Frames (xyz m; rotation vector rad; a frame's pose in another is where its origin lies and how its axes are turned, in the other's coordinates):
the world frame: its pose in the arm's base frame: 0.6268 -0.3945 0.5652 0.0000 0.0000 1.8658
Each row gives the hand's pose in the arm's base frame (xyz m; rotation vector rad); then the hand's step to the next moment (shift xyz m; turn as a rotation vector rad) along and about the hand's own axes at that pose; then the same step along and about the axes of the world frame.
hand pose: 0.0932 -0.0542 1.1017 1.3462 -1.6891 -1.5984
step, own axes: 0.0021 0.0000 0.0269 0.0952 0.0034 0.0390
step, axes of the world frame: 0.0177 0.0192 -0.0067 -0.0389 0.0893 -0.0333
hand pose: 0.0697 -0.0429 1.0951 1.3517 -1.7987 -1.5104
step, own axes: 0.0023 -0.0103 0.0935 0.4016 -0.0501 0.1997
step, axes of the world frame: 0.0643 0.0562 -0.0395 -0.1424 0.3730 -0.2104
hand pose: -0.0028 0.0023 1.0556 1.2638 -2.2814 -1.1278
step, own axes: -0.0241 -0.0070 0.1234 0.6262 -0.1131 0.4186
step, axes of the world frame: 0.0905 0.0290 -0.0826 -0.1695 0.6098 -0.4238
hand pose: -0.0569 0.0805 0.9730 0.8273 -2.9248 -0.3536
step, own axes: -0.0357 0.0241 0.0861 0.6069 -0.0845 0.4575
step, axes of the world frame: 0.0516 -0.0220 -0.0782 -0.1287 0.6011 -0.4549
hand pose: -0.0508 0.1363 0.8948 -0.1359 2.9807 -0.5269
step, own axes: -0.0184 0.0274 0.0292 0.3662 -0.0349 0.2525
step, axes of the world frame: 0.0112 -0.0243 -0.0350 -0.0546 0.3599 -0.2581
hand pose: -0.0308 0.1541 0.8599 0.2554 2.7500 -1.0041
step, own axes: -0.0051 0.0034 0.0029 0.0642 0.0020 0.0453
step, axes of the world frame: -0.0016 -0.0059 -0.0030 -0.0049 0.0596 -0.0510
